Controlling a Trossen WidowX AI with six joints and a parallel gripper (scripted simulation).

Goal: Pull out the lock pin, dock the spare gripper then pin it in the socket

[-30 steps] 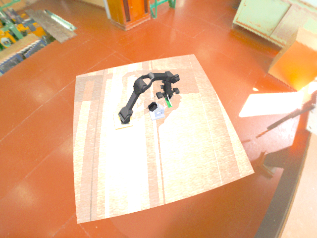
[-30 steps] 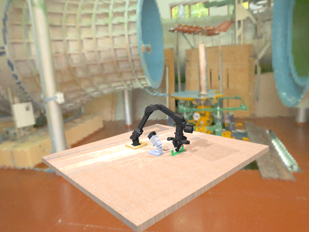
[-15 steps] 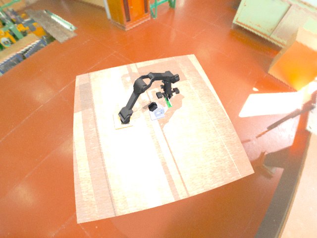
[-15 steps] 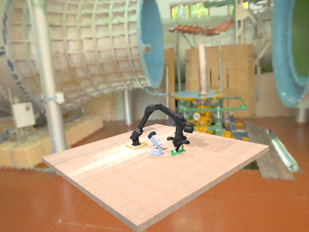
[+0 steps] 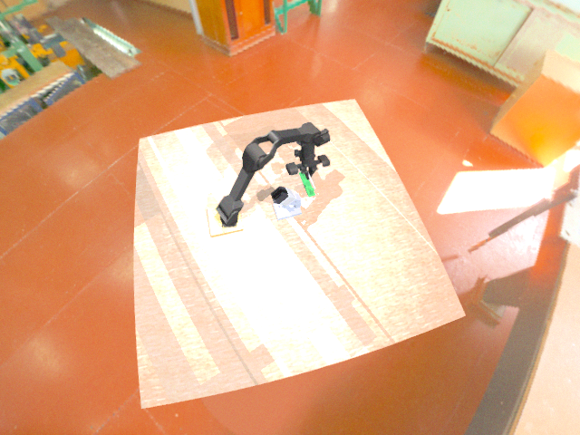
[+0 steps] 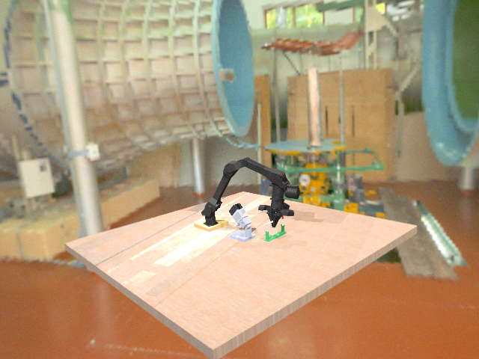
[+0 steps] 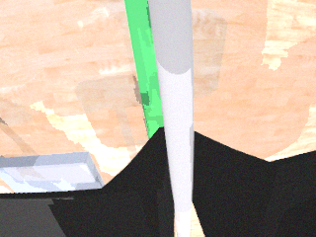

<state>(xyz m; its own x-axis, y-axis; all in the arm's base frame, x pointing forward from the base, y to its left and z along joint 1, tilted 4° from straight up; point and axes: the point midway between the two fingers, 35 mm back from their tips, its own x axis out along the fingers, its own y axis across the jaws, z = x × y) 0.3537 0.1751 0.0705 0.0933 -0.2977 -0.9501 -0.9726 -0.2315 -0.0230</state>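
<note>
Now: gripper tip 10 mm to the right of the green cradle and 30 mm above it. The rest, counted from my gripper tip: spare gripper 110 mm behind, 120 mm to the right, 70 mm above; grey mount 90 mm behind, 120 mm to the right.
</note>
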